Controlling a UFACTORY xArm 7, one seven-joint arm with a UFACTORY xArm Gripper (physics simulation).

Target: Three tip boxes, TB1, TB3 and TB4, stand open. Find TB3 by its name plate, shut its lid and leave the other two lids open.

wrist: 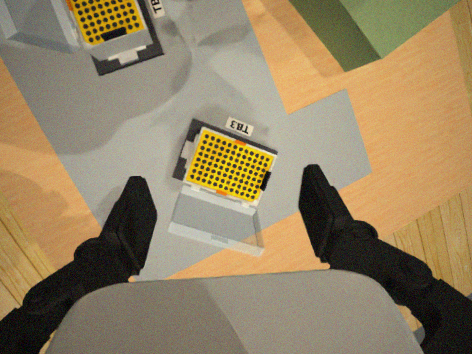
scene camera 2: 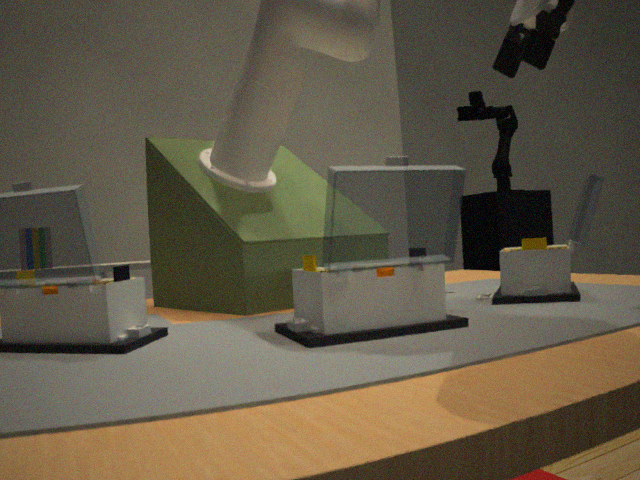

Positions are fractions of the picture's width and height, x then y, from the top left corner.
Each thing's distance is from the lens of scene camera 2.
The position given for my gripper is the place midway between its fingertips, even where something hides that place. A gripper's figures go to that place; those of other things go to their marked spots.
my gripper (scene camera 2: 0.81, 0.14): 78 cm
grey mat (scene camera 2: 0.32, 0.77): 45 cm
dark base (scene camera 2: 0.52, 0.64): 52 cm
The marked spots on the dark base and the grey mat are 13 cm apart.
